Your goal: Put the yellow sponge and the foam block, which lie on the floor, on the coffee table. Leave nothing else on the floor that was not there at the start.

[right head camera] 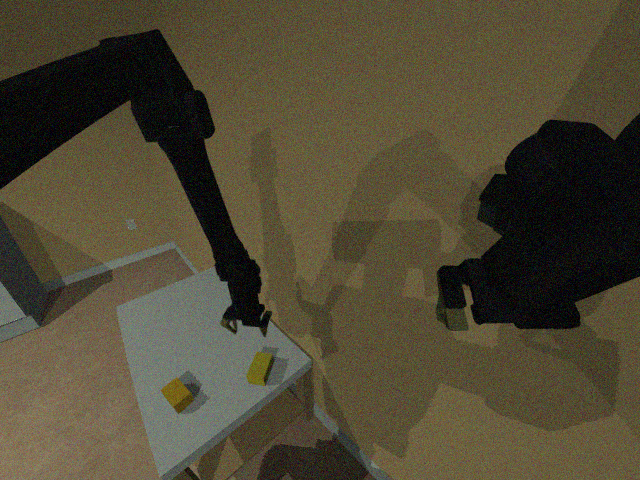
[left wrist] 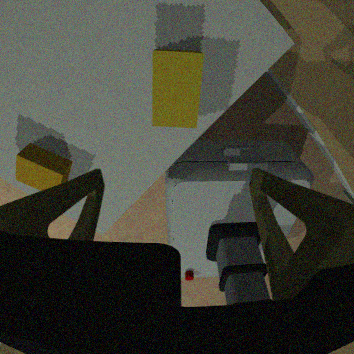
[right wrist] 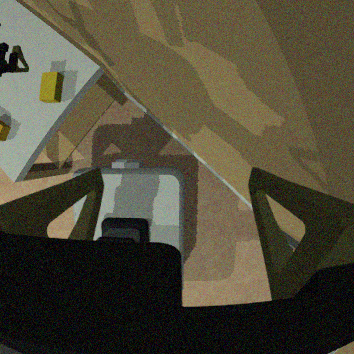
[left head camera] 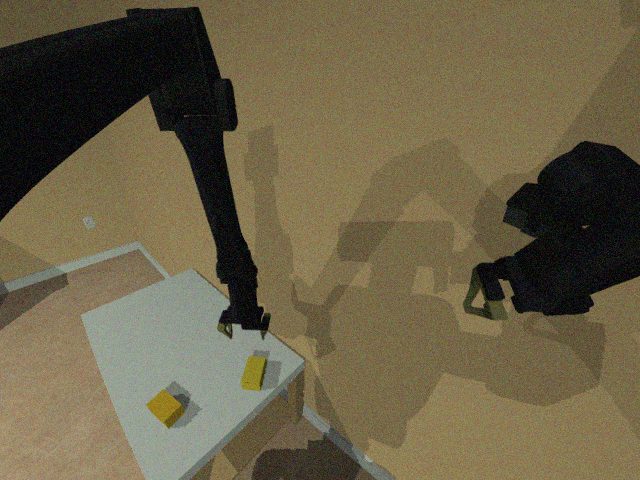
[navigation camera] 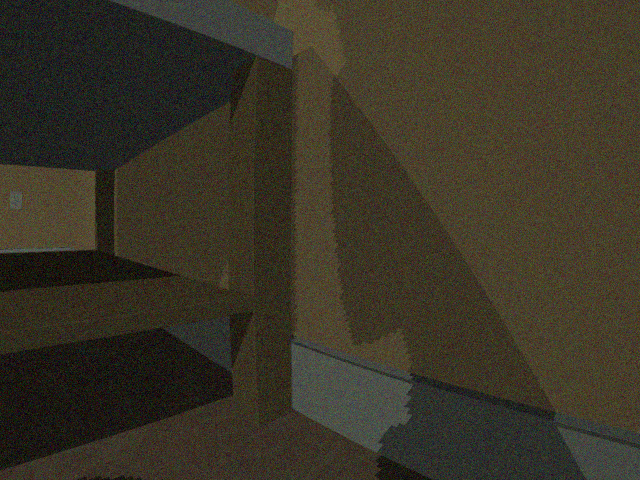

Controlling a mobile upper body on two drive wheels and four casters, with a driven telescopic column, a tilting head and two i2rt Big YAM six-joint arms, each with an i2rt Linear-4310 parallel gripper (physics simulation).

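Frame: origin at the left arm's base, x ahead, y up, z right, level; metres.
Seen in the pictures: left gripper, fingertip midpoint: (right head camera: 250,334) (left wrist: 176,176) (right wrist: 14,71) (left head camera: 247,338); right gripper, fingertip midpoint: (right head camera: 472,315) (right wrist: 175,175) (left head camera: 492,307).
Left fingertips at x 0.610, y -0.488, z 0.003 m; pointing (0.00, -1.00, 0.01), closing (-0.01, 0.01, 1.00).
Pixels of each thing's top centre, then the offset from my left fingertips to it. Level surfaces: height alone.
- yellow sponge at its top centre: (left wrist: 175,91) (left head camera: 253,369) (right wrist: 47,85) (right head camera: 259,364) dy -0.172, dx +0.012, dz +0.001 m
- coffee table at its surface level: dy -0.217 m
- orange-yellow foam block at its top centre: (left wrist: 37,177) (left head camera: 163,404) (right head camera: 175,391) dy -0.172, dx -0.122, dz -0.250 m
- wooden table leg at its top centre: (navigation camera: 262,70) (right wrist: 95,72) (left head camera: 295,368) (right head camera: 302,367) dy -0.267, dx +0.079, dz +0.140 m
The yellow sponge (left head camera: 253,372) (right head camera: 258,367) (left wrist: 177,89) (right wrist: 49,87) rests on the white top of the coffee table (left head camera: 134,341) (right head camera: 160,330) (left wrist: 75,60) (right wrist: 30,30), near its right corner in the head views. The orange-yellow foam block (left head camera: 163,406) (right head camera: 175,393) (left wrist: 40,170) (right wrist: 3,131) rests on the same top, farther left and apart from the sponge. My left gripper (left head camera: 247,336) (right head camera: 250,333) (left wrist: 176,176) is open and empty above the table, clear of the sponge. My right gripper (left head camera: 485,313) (right head camera: 454,322) (right wrist: 175,175) is open and empty, right of the table.
My light grey base (left wrist: 190,210) (right wrist: 167,200) stands beside the table. A tan wall with a pale skirting board runs close behind the table. In the navigation camera, a wooden table leg (navigation camera: 273,206) and lower rail stand close on the left. A small red thing (left wrist: 189,275) shows by the base.
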